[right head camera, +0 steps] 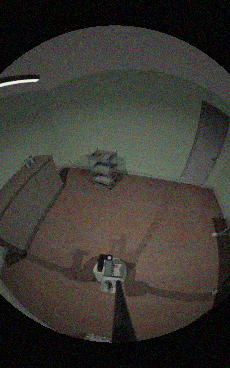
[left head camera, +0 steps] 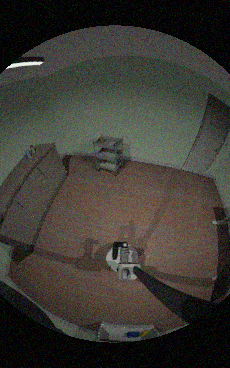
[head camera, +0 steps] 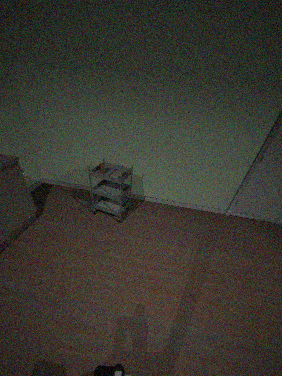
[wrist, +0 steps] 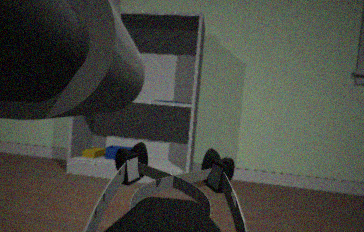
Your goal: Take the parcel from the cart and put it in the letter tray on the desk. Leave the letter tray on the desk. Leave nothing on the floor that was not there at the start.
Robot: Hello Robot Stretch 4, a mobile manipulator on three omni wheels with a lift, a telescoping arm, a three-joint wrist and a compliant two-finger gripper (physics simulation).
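Frame: origin at the robot's base, x back, y up, z left, level; millimetres.
Where they show: gripper, fingertip midpoint: [right head camera: 97, 282] [left head camera: 112, 270] [wrist: 175, 159].
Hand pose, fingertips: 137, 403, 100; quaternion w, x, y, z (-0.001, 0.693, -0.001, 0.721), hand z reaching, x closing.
Things, the pixels of their top centre, and the offset from my fingertips, as dx, dy, dz. "spot": a spot on its surface instead.
- cart at a spot on its surface: [head camera: 110, 206] spot: -1879, -298, +216
- small orange item at its top centre: [head camera: 102, 163] -1922, +362, +319
The cart [head camera: 110, 206] [left head camera: 108, 163] [right head camera: 104, 179], a grey three-level trolley, stands against the far wall, left of centre in the head view. A small orange item [head camera: 103, 166] and some flat, dim items are on its top level; which of them is the parcel I cannot tell. My gripper [wrist: 175, 159] is open in the wrist view, with nothing between its two dark fingertips, and is far from the cart. White feet, perhaps the desk's, show at the right edge of the left head view. The letter tray cannot be made out.
A long brown cabinet [head camera: 10, 200] [left head camera: 40, 195] [right head camera: 35, 200] stands at the left. A door [head camera: 265, 175] [left head camera: 207, 135] [right head camera: 205, 145] is at the right. A bookshelf [wrist: 197, 90] with yellow and blue items on its bottom shelf stands against the wall in the wrist view.
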